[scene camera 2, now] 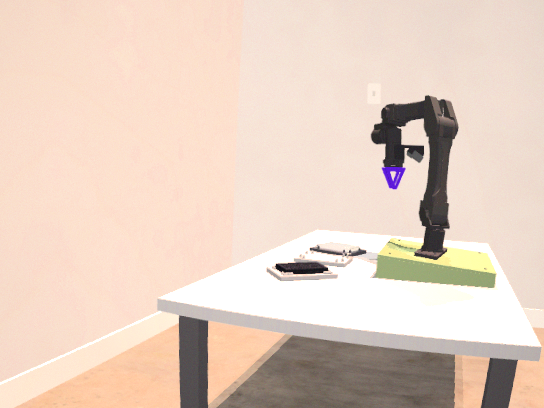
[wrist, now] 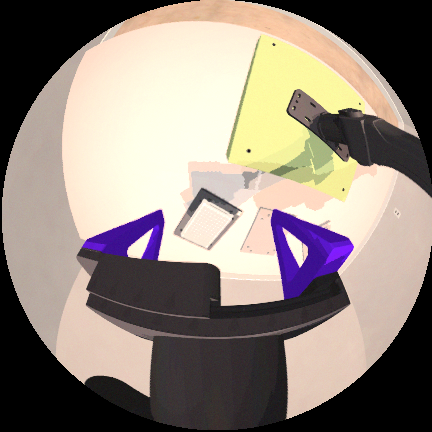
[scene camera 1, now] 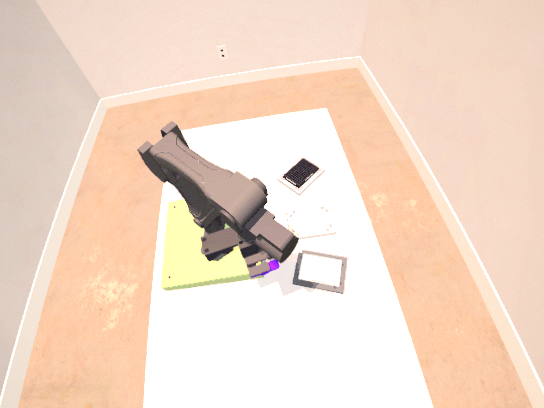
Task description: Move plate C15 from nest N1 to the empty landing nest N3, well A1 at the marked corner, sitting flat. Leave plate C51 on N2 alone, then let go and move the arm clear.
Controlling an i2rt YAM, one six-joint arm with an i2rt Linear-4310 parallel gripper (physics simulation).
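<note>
A white plate (scene camera 1: 320,270) (scene camera 2: 338,247) (wrist: 209,224) sits on a dark nest (scene camera 1: 344,275) (wrist: 197,200). A black plate (scene camera 1: 301,173) (scene camera 2: 301,268) sits on a light nest (scene camera 1: 300,190) (scene camera 2: 300,277). Between them is an empty light nest (scene camera 1: 315,234) (scene camera 2: 320,259) (wrist: 257,235) with small raised corner posts. No labels are legible, so I cannot tell which plate is C15 or C51. Both plates look flat. My gripper (scene camera 1: 265,270) (scene camera 2: 394,187) (wrist: 217,214) is open and empty, high above the table, with purple fingers pointing down. In the wrist view the right finger partly hides the nests.
The arm stands on a yellow-green base block (scene camera 1: 200,265) (scene camera 2: 435,272) (wrist: 280,100) beside the nests on the white table (scene camera 1: 280,345) (scene camera 2: 350,310) (wrist: 125,110). The arm's shadow falls across the base block and near the dark nest.
</note>
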